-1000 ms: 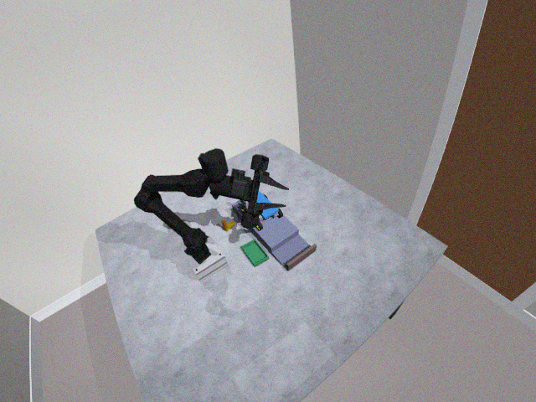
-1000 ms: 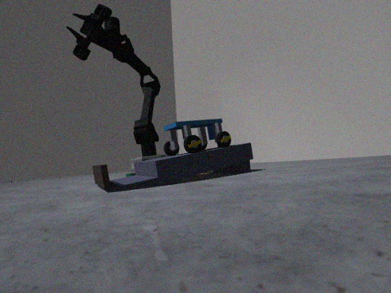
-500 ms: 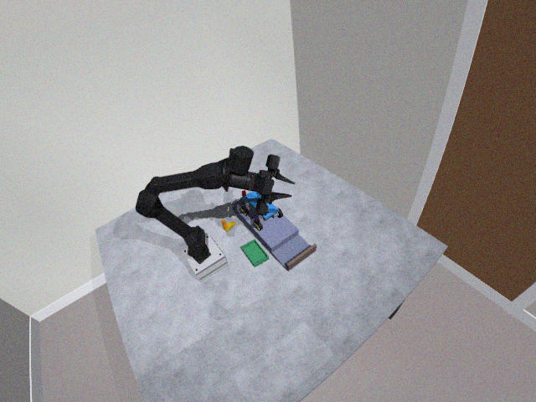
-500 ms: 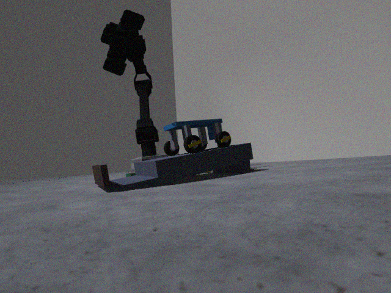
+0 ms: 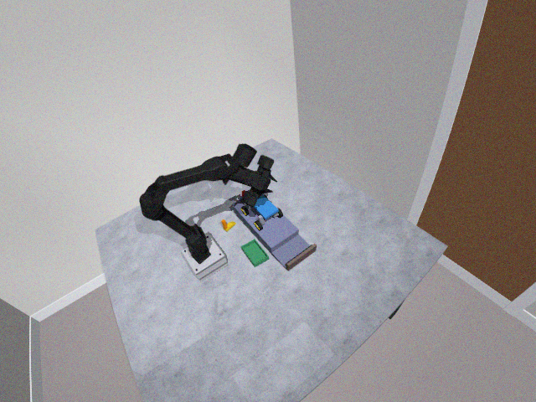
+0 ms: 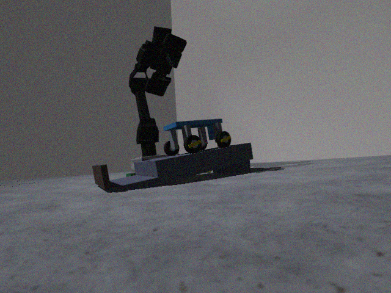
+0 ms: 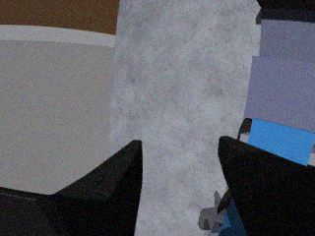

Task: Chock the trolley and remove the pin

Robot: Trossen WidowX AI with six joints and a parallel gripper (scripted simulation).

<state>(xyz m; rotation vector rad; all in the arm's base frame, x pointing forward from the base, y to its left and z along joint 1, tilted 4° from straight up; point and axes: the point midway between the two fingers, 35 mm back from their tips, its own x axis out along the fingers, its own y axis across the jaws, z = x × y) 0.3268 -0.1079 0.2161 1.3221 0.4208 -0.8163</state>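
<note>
Now: the yellow chock 130 mm behind my gripper tip, 220 mm to the left of it and 260 mm below it. Also, from my gripper tip: ramp (20 mm behind, 80 mm to the left, 230 mm below); blue-topped trolley (20 mm behind, 90 mm to the left, 170 mm below); red-headed stop pin (20 mm behind, 200 mm to the left, 150 mm below).
</note>
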